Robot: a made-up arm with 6 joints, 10 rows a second.
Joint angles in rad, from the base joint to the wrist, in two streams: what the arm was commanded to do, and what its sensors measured. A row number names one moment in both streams.
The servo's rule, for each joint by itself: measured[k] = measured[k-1] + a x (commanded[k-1-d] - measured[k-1]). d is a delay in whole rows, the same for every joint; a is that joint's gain. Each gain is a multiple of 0.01, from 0.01 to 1. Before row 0 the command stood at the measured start. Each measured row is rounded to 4 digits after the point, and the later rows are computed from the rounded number. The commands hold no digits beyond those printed.
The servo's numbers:
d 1
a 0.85 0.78 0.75 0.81 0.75 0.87
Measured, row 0:
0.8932 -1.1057 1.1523 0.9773 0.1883 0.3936
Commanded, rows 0 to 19:
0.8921 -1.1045 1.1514 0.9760 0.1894 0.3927
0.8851 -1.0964 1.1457 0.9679 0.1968 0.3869
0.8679 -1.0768 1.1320 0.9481 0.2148 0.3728
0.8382 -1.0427 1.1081 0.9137 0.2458 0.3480
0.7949 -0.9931 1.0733 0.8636 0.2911 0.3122
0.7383 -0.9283 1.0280 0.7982 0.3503 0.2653
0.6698 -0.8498 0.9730 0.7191 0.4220 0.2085
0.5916 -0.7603 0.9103 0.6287 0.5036 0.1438
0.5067 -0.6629 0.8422 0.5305 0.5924 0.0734
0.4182 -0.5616 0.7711 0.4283 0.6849 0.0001
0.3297 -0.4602 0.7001 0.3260 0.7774 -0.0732
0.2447 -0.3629 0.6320 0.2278 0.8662 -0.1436
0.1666 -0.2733 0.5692 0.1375 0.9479 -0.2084
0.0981 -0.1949 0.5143 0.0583 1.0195 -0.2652
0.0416 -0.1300 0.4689 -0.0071 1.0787 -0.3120
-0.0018 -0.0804 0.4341 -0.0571 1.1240 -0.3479
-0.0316 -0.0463 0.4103 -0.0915 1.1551 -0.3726
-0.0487 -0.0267 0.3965 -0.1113 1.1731 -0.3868
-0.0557 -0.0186 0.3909 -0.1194 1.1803 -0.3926
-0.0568 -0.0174 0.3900 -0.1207 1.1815 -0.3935
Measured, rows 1 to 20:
0.8932 -1.1057 1.1523 0.9773 0.1883 0.3936
0.8923 -1.1048 1.1516 0.9762 0.1891 0.3928
0.8862 -1.0982 1.1472 0.9695 0.1949 0.3877
0.8706 -1.0815 1.1358 0.9522 0.2098 0.3747
0.8431 -1.0512 1.1150 0.9210 0.2368 0.3515
0.8021 -1.0059 1.0837 0.8745 0.2775 0.3173
0.7479 -0.9454 1.0419 0.8127 0.3321 0.2721
0.6815 -0.8708 0.9902 0.7369 0.3995 0.2168
0.6051 -0.7846 0.9303 0.6493 0.4776 0.1533
0.5215 -0.6897 0.8642 0.5531 0.5637 0.0838
0.4337 -0.5898 0.7944 0.4520 0.6546 0.0110
0.3453 -0.4887 0.7237 0.3499 0.7467 -0.0623
0.2598 -0.3906 0.6549 0.2510 0.8363 -0.1330
0.1806 -0.2991 0.5906 0.1591 0.9200 -0.1986
0.1105 -0.2178 0.5334 0.0775 0.9946 -0.2565
0.0519 -0.1493 0.4850 0.0090 1.0577 -0.3048
0.0063 -0.0956 0.4468 -0.0445 1.1074 -0.3423
-0.0259 -0.0571 0.4194 -0.0826 1.1432 -0.3687
-0.0453 -0.0334 0.4022 -0.1058 1.1656 -0.3844
-0.0541 -0.0219 0.3937 -0.1168 1.1766 -0.3915

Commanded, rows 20 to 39:
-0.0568 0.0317 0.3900 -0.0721 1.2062 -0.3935
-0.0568 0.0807 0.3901 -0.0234 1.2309 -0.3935
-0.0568 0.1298 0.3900 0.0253 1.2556 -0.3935
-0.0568 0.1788 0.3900 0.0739 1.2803 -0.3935
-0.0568 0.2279 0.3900 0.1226 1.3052 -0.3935
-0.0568 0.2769 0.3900 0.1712 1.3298 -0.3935
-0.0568 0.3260 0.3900 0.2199 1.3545 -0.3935
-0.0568 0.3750 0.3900 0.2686 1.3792 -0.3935
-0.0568 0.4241 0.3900 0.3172 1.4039 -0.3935
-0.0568 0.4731 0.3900 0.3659 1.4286 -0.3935
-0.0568 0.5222 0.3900 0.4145 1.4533 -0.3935
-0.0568 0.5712 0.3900 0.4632 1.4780 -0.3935
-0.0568 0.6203 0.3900 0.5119 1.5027 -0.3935
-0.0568 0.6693 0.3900 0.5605 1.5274 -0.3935
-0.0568 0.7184 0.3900 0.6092 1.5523 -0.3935
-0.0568 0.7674 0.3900 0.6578 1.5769 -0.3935
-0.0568 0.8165 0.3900 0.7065 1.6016 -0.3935
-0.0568 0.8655 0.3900 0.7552 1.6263 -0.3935
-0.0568 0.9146 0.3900 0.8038 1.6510 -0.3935
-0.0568 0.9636 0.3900 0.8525 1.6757 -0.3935
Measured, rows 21 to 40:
-0.0564 -0.0184 0.3909 -0.1200 1.1803 -0.3932
-0.0567 0.0207 0.3902 -0.0812 1.1997 -0.3935
-0.0568 0.0675 0.3901 -0.0344 1.2231 -0.3935
-0.0568 0.1161 0.3900 0.0140 1.2475 -0.3935
-0.0568 0.1650 0.3900 0.0625 1.2721 -0.3935
-0.0568 0.2141 0.3900 0.1112 1.2969 -0.3935
-0.0568 0.2631 0.3900 0.1598 1.3216 -0.3935
-0.0568 0.3122 0.3900 0.2085 1.3463 -0.3935
-0.0568 0.3612 0.3900 0.2572 1.3710 -0.3935
-0.0568 0.4103 0.3900 0.3058 1.3957 -0.3935
-0.0568 0.4593 0.3900 0.3545 1.4204 -0.3935
-0.0568 0.5084 0.3900 0.4031 1.4451 -0.3935
-0.0568 0.5574 0.3900 0.4518 1.4698 -0.3935
-0.0568 0.6065 0.3900 0.5005 1.4945 -0.3935
-0.0568 0.6555 0.3900 0.5491 1.5192 -0.3935
-0.0568 0.7046 0.3900 0.5978 1.5440 -0.3935
-0.0568 0.7536 0.3900 0.6464 1.5687 -0.3935
-0.0568 0.8027 0.3900 0.6951 1.5934 -0.3935
-0.0568 0.8517 0.3900 0.7438 1.6181 -0.3935
-0.0568 0.9008 0.3900 0.7924 1.6428 -0.3935

